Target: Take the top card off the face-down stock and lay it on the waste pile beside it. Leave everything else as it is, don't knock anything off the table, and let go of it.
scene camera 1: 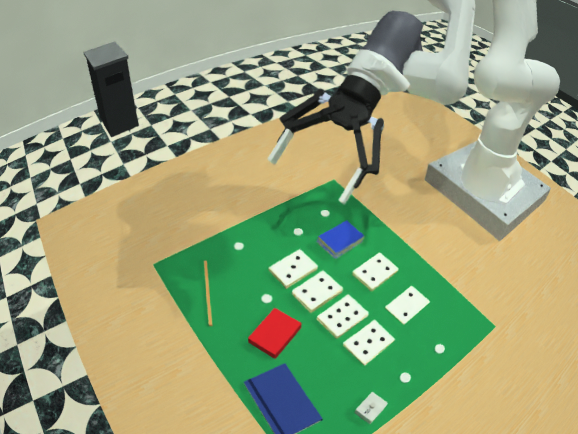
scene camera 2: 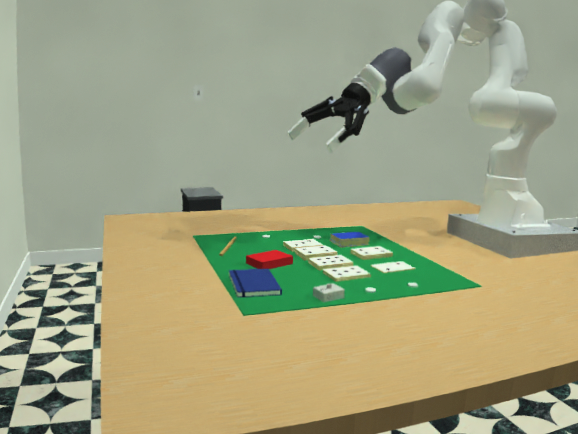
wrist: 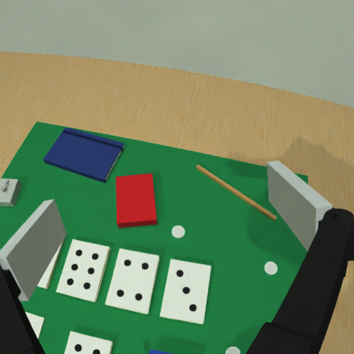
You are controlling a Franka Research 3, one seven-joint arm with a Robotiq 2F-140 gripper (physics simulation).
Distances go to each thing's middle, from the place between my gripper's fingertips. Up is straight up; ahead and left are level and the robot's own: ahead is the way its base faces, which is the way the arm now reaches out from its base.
Now: hand 300 mm above the green mat [scene camera 1: 336,383], 70 mm to the right of it and 20 mm past it. The rest, counted from my hand: red box [scene camera 1: 275,332]: 270 mm below, 110 mm ahead, 100 mm to the left; blue notebook [scene camera 2: 250,282]: 280 mm below, 240 mm to the left, 180 mm ahead.
